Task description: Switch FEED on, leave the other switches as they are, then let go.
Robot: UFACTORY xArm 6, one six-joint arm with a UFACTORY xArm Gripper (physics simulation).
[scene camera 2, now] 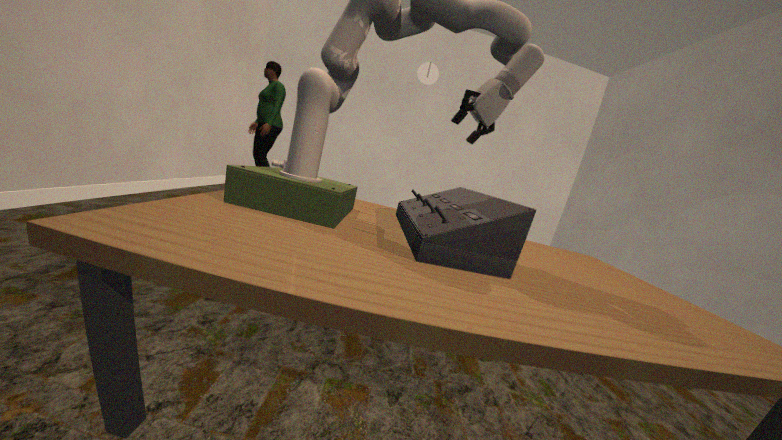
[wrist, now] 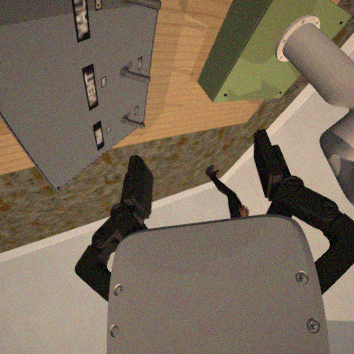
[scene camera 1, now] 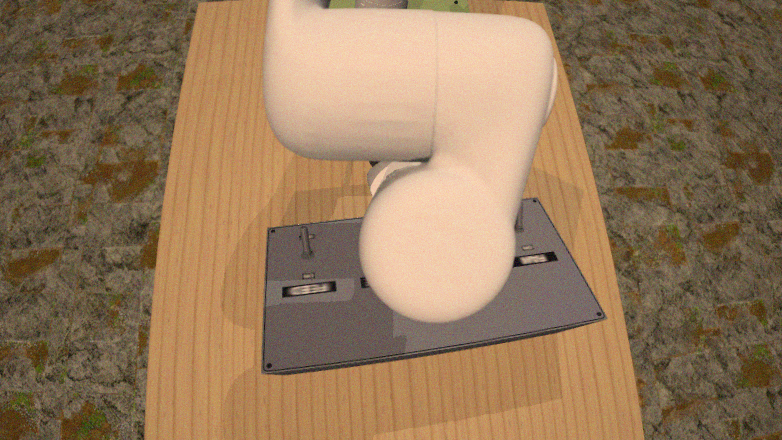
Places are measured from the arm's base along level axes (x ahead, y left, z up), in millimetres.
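Pixels of known places: gripper, between the fingertips: (scene camera 2: 461, 132) (wrist: 197, 154); arm's base, origin of its link: (scene camera 2: 300, 178) (wrist: 295, 37).
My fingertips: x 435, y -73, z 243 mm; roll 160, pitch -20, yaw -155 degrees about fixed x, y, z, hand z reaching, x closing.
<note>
For each thing: its top centre in the pictures, then the offset to it from my fingertips. Level surfaces: height alone.
- FEED switch, centre of its top: (scene camera 1: 304, 237) (scene camera 2: 442, 206) 55 mm back, 134 mm right, 211 mm down
- FAN lever, centre of its top: (scene camera 1: 522, 211) (wrist: 136, 128) 20 mm back, 224 mm left, 211 mm down
- VENT lever, centre of its top: (wrist: 140, 82) 31 mm back, 105 mm left, 211 mm down
- VALVE lever, centre of its top: (wrist: 148, 6) 43 mm back, 15 mm right, 211 mm down
- wooden table, height of its surface: 342 mm down
The FEED switch (scene camera 1: 306, 241) (scene camera 2: 441, 214) is a thin grey lever leaning away from its label and the small ON mark. It is on the left side of the dark grey panel (scene camera 1: 328, 333) (scene camera 2: 470, 251) (wrist: 40, 90) in scene camera 1 and does not show in the wrist view. The FAN lever (scene camera 1: 519, 218) (wrist: 133, 121) and VENT lever (wrist: 136, 75) also lean away from their labels. The VALVE lever (wrist: 145, 2) shows at the wrist view's top edge. My gripper (scene camera 2: 465, 129) (wrist: 197, 154) is open and empty, high above the panel; the arm hides it in scene camera 1.
The green base block (scene camera 2: 284, 197) (wrist: 245, 70) carries the arm (scene camera 1: 442, 240) (scene camera 2: 311, 125) behind the panel's lever side. The arm covers the middle of the panel in scene camera 1. Both stand on the wooden table (scene camera 1: 202, 328) (scene camera 2: 246, 257). A person (scene camera 2: 270, 106) stands beyond the table.
</note>
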